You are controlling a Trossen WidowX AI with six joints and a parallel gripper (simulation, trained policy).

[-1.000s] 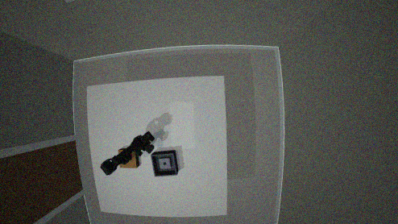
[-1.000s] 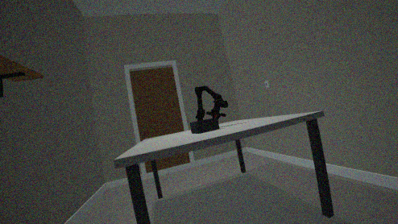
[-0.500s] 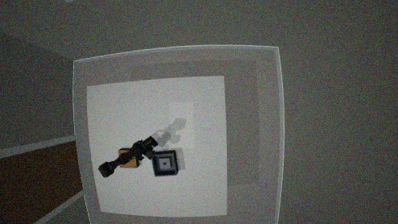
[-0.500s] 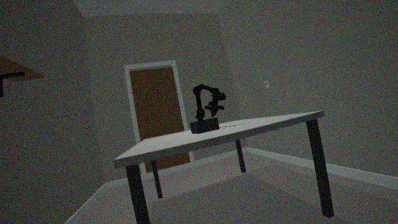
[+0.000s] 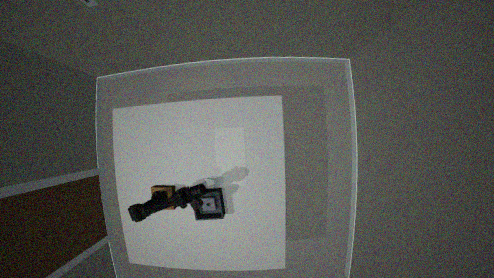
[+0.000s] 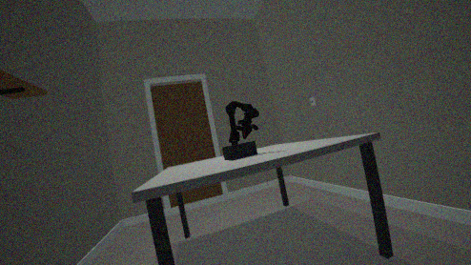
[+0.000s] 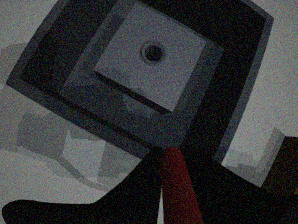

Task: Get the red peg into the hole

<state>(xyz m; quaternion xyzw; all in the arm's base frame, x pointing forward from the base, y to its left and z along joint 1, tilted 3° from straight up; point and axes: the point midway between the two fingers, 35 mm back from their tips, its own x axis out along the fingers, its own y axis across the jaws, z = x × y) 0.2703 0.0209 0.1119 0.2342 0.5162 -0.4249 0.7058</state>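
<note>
The grey plate lies 5 cm ahead of my gripper tip, 8 cm to the right of it and 9 cm below it. Also, from my gripper tip: dark box: 5 cm ahead, 8 cm to the right, 11 cm below; then red peg: 2 cm to the left, 3 cm above.
</note>
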